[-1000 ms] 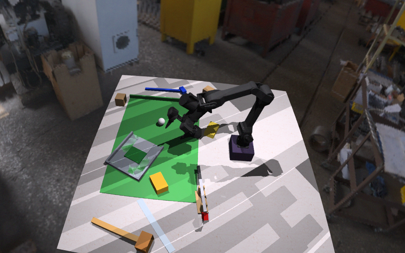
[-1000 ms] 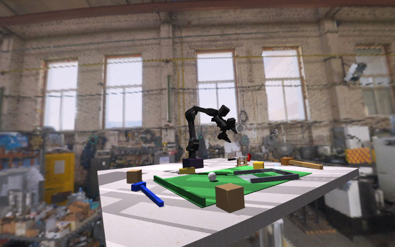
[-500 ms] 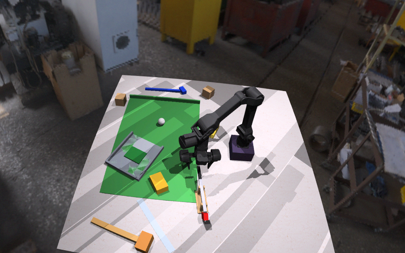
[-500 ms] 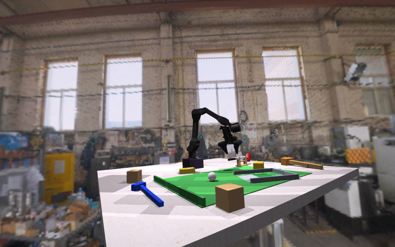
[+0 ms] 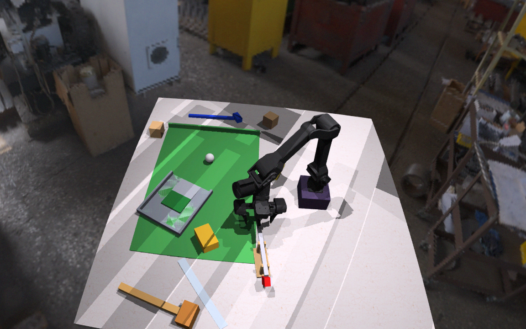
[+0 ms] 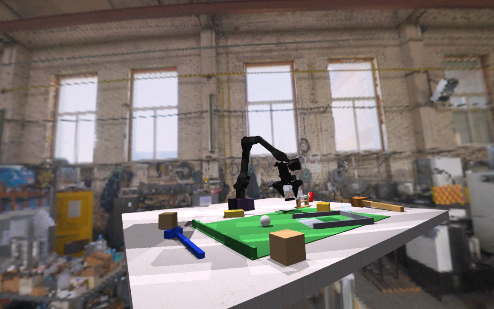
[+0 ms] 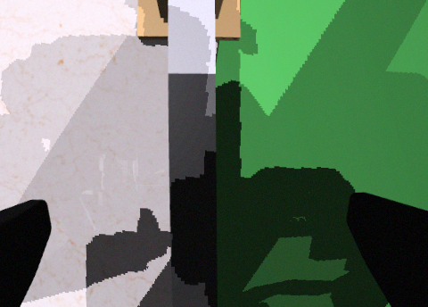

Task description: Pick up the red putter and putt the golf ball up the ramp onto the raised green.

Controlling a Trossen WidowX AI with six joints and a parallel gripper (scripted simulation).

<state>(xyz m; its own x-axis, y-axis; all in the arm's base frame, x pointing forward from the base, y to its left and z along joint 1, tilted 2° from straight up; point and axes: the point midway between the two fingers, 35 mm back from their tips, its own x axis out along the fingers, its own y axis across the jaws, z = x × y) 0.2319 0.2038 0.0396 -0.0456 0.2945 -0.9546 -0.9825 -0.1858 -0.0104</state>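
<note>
The wooden stand lies 30 mm behind my gripper tip, 130 mm to the left of it and 40 mm below it. The rest, counted from my gripper tip: blue mallet 270 mm ahead, 690 mm to the right, 60 mm below.
</note>
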